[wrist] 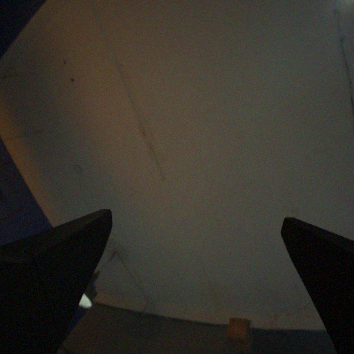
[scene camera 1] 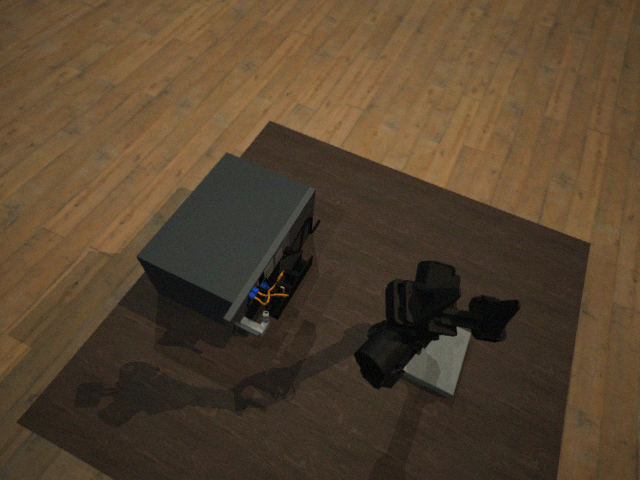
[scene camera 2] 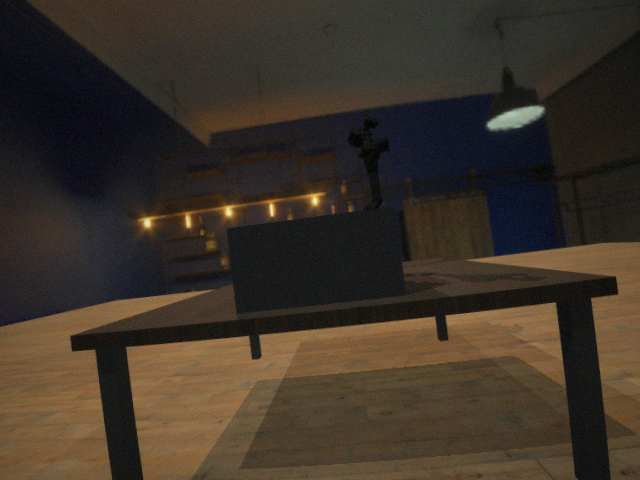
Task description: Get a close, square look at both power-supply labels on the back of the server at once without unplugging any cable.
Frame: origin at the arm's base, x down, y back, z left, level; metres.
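Seen in the pictures: gripper, fingertip midpoint: [wrist: 198, 222] [scene camera 1: 490, 298] [scene camera 2: 362, 120].
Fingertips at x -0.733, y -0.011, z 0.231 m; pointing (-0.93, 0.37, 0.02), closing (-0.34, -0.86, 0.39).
Offsets run from my fingertips to a thing's top centre. "*": to the spot under its first point.
The server [scene camera 1: 227, 232] [scene camera 2: 315, 263] is a large dark grey box on the table. Its cabled side faces the arm in scene camera 1, with blue plugs {dx +0.548, dy -0.440, dz -0.090 m} [scene camera 1: 253, 293], orange cables [scene camera 1: 267, 297] and dark cables near the far end. In scene camera 2 a plain side hides the cables. The power-supply labels cannot be made out in either scene view, and the server does not show in the wrist view. My gripper [wrist: 198, 222] is open and empty, its fingers wide apart against the ceiling. The arm [scene camera 1: 421, 304] [scene camera 2: 371, 165] stands raised, apart from the server.
A light grey plate [scene camera 1: 447, 361] lies under the arm on the dark table [scene camera 1: 361, 196] [scene camera 2: 170, 331]. A small pale piece with an upright knob {* dx +0.619, dy -0.404, dz -0.040 m} [scene camera 1: 254, 325] sticks out at the server's near corner. The wrist view shows the ceiling [wrist: 215, 125] and an orange-brown box [wrist: 239, 328].
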